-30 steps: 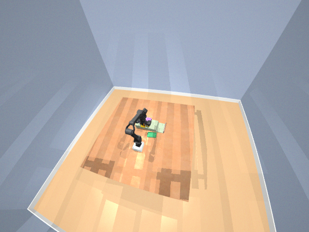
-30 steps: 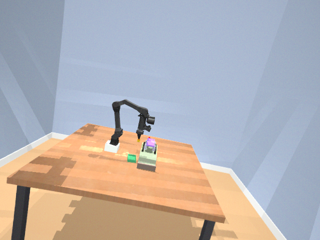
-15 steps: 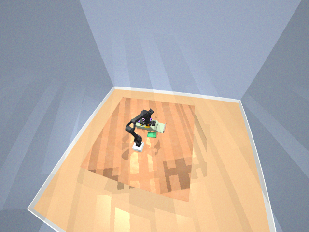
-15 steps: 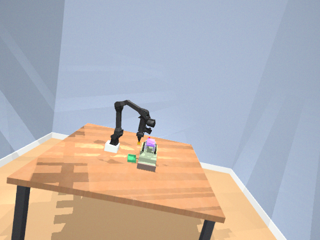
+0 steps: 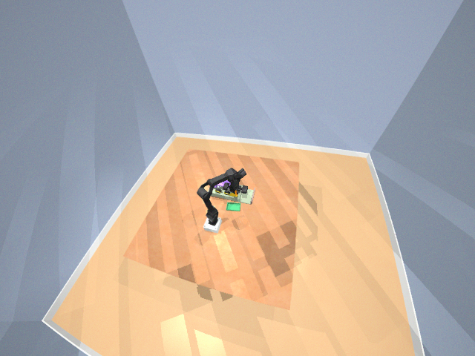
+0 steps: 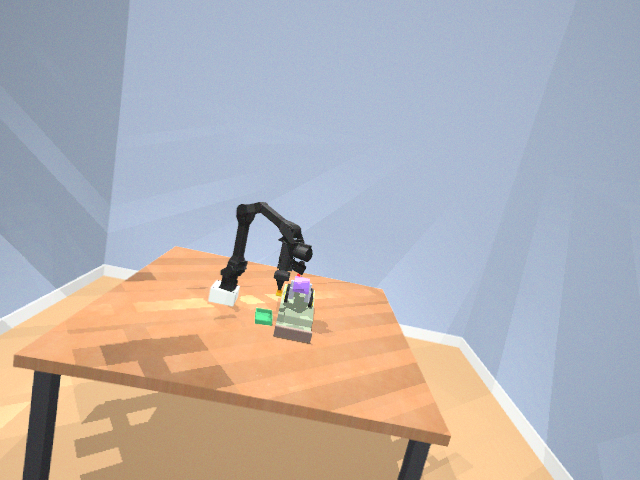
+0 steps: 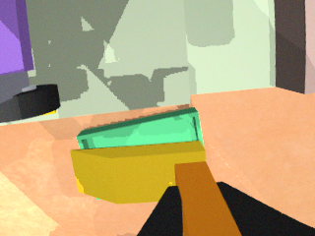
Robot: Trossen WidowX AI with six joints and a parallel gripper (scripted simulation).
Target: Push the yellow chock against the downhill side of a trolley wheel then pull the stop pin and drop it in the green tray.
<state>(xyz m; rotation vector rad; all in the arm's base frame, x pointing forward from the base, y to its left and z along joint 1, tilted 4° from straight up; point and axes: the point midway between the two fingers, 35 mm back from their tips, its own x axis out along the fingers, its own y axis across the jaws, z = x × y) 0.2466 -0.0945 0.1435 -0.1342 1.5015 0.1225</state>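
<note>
The red-headed stop pin lies 250 mm to the left of my gripper tip, 30 mm below it and 30 mm ahead of it. The rest, counted from my gripper tip: trolley: 150 mm to the left, 60 mm ahead, 50 mm below; yellow chock: 20 mm to the left, 10 mm below; green tray: 160 mm below, 50 mm behind, 20 mm to the left.
</note>
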